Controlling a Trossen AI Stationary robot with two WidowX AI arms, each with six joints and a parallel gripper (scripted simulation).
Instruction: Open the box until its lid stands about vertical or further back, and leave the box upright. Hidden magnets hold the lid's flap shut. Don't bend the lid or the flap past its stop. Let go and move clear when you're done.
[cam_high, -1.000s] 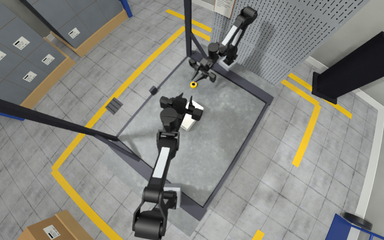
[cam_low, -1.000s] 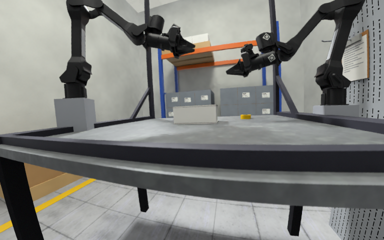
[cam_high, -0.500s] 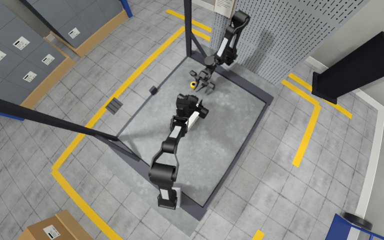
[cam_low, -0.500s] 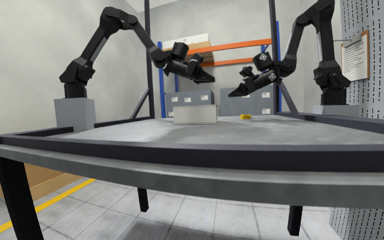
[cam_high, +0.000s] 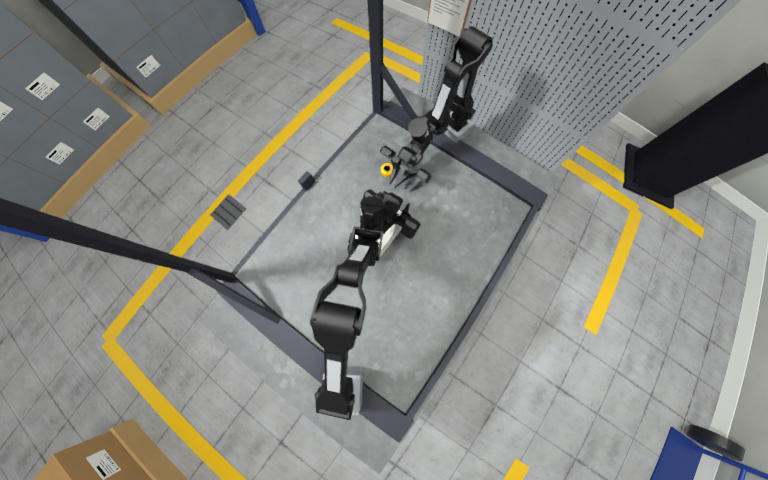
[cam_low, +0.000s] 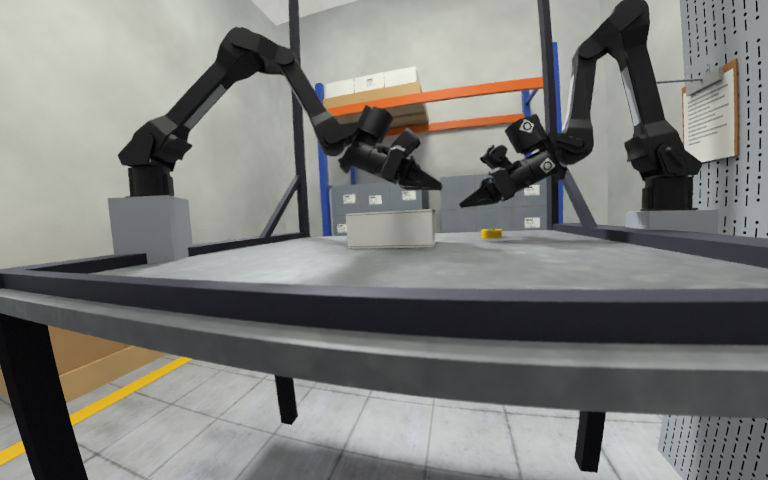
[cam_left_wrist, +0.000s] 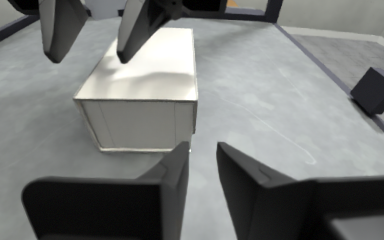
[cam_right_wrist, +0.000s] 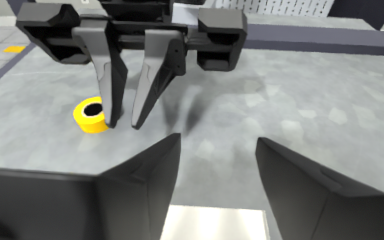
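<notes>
The white box is 60 mm behind my right hand, 60 mm to the right of it and 80 mm below it. Also, from my right hand: small yellow ring: 110 mm behind, 170 mm to the left, 120 mm below.
Right now the small yellow ring is 8 cm below my left hand, 6 cm to the left of it and 6 cm behind it. Round my left hand: white box: 18 cm to the right, 4 cm below, 1 cm behind.
</notes>
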